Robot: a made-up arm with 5 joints. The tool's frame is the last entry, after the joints.
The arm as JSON. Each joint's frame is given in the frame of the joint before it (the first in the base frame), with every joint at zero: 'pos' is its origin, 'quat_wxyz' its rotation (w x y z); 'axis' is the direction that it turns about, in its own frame. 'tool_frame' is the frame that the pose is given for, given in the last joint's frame.
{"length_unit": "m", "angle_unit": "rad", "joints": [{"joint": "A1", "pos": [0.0, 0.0, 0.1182], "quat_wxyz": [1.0, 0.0, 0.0, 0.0], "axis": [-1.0, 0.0, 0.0]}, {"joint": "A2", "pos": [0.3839, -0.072, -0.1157], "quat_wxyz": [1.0, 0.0, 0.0, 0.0], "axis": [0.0, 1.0, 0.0]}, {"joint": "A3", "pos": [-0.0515, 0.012, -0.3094], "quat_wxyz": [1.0, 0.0, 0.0, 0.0], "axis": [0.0, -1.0, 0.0]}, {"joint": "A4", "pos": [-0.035, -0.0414, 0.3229], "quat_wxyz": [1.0, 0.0, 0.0, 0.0], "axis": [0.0, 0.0, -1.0]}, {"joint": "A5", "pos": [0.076, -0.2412, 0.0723], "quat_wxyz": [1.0, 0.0, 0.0, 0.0], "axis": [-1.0, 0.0, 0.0]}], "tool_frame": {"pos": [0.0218, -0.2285, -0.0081], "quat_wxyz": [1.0, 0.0, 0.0, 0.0]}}
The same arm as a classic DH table. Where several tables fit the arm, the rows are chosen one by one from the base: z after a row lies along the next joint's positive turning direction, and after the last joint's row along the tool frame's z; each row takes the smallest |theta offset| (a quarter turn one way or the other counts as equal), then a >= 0, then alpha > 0; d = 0 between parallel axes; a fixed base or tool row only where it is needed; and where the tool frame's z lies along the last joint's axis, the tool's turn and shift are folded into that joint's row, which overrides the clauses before.
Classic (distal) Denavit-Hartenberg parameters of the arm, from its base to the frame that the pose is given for. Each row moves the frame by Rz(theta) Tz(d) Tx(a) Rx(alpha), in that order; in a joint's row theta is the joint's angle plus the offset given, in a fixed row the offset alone. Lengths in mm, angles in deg.
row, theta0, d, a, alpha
base (fixed), -90.00, 118.2, 0.0, 90.00
A1, -90.00, -383.9, 115.7, 90.00
A2, 9.45, 0.0, 313.7, 180.00
A3, -80.55, 101.4, 35.0, -90.00
A4, -90.00, -395.2, 241.2, -90.00
A5, 0.00, -97.8, 228.5, -90.00
tool (fixed), 90.00, -8.1, 0.0, 0.00

